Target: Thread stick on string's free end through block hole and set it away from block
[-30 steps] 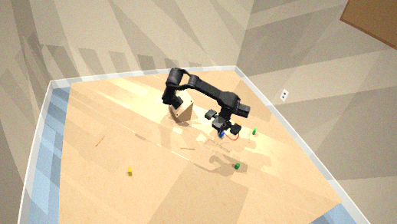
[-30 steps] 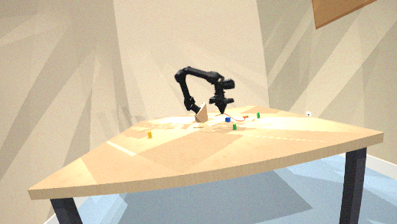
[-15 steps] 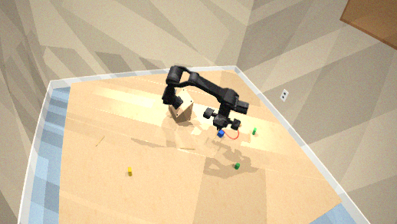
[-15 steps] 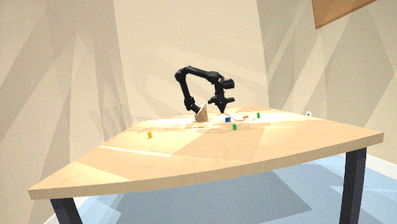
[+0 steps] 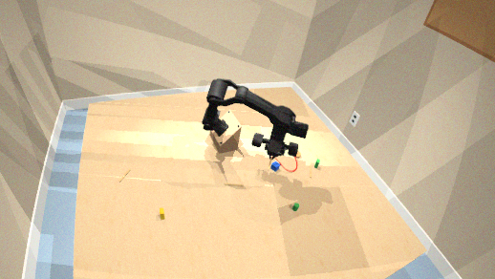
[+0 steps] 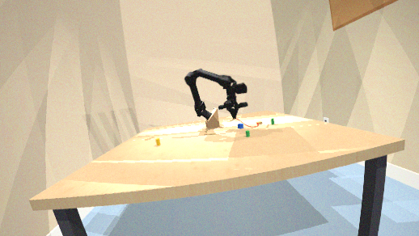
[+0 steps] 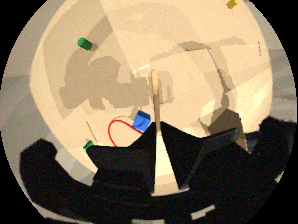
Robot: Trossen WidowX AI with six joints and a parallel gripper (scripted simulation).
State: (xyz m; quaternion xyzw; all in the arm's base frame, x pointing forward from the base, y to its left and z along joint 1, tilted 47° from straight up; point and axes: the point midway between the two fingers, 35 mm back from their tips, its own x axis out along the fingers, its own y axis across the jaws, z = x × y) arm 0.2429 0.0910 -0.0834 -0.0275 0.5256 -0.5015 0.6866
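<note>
Right now my gripper tip is 50 mm above the blue cube, 30 mm to the right of it and 10 mm short of it. Also, from my gripper tip: thin wooden stick (10 mm to the right, 10 mm ahead); then round wooden button (190 mm to the left, 60 mm below, 30 mm behind); then yellow piece (490 mm to the right, 70 mm ahead, 50 mm below).
</note>
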